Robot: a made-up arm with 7 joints. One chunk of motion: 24 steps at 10 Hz.
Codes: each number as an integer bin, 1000 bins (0 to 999) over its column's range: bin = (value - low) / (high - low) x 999, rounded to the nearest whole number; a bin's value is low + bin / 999 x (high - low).
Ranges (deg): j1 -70..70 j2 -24..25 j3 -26..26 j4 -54..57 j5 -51..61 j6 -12..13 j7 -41..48
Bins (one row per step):
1: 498 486 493 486 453 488 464
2: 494 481 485 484 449 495 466
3: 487 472 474 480 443 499 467
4: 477 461 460 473 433 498 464
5: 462 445 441 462 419 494 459
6: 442 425 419 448 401 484 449
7: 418 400 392 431 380 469 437
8: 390 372 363 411 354 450 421
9: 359 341 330 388 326 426 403
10: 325 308 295 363 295 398 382
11: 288 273 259 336 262 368 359
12: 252 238 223 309 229 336 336
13: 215 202 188 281 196 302 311
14: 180 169 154 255 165 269 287
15: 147 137 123 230 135 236 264
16: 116 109 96 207 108 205 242
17: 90 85 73 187 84 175 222
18: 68 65 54 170 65 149 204
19: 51 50 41 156 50 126 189
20: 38 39 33 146 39 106 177
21: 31 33 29 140 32 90 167
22: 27 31 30 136 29 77 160
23: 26 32 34 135 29 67 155
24: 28 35 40 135 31 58 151
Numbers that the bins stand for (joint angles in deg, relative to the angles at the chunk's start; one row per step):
1: -0.21 -0.16 -0.34 0.00 -0.21 0.21 0.34
2: -0.77 -0.41 -0.75 -0.22 -0.66 0.39 0.52
3: -1.75 -0.85 -1.33 -0.67 -1.33 0.49 0.60
4: -3.15 -1.39 -2.06 -1.44 -2.46 0.46 0.34
5: -5.26 -2.17 -3.05 -2.67 -4.03 0.36 -0.11
6: -8.06 -3.15 -4.19 -4.22 -6.04 0.11 -1.00
7: -11.42 -4.38 -5.60 -6.11 -8.40 -0.26 -2.07
8: -15.35 -5.75 -7.11 -8.33 -11.31 -0.74 -3.49
9: -19.69 -7.27 -8.82 -10.89 -14.45 -1.34 -5.10
10: -24.45 -8.89 -10.64 -13.67 -17.93 -2.04 -6.97
11: -29.64 -10.61 -12.52 -16.67 -21.63 -2.79 -9.02
12: -34.68 -12.33 -14.39 -19.67 -25.33 -3.59 -11.07
13: -39.87 -14.09 -16.21 -22.78 -29.03 -4.44 -13.29
14: -44.77 -15.71 -17.98 -25.67 -32.50 -5.27 -15.43
15: -49.40 -17.28 -19.60 -28.44 -35.86 -6.09 -17.48
16: -53.74 -18.65 -21.00 -31.00 -38.89 -6.87 -19.44
17: -57.39 -19.83 -22.20 -33.22 -41.58 -7.62 -21.22
18: -60.47 -20.81 -23.19 -35.11 -43.71 -8.27 -22.83
19: -62.85 -21.55 -23.87 -36.67 -45.39 -8.85 -24.16
20: -64.67 -22.09 -24.28 -37.78 -46.63 -9.35 -25.23
21: -65.66 -22.38 -24.49 -38.44 -47.41 -9.75 -26.12
22: -66.22 -22.48 -24.44 -38.89 -47.75 -10.07 -26.75
23: -66.36 -22.43 -24.23 -39.00 -47.75 -10.32 -27.19
24: -66.08 -22.28 -23.92 -39.00 -47.52 -10.55 -27.55

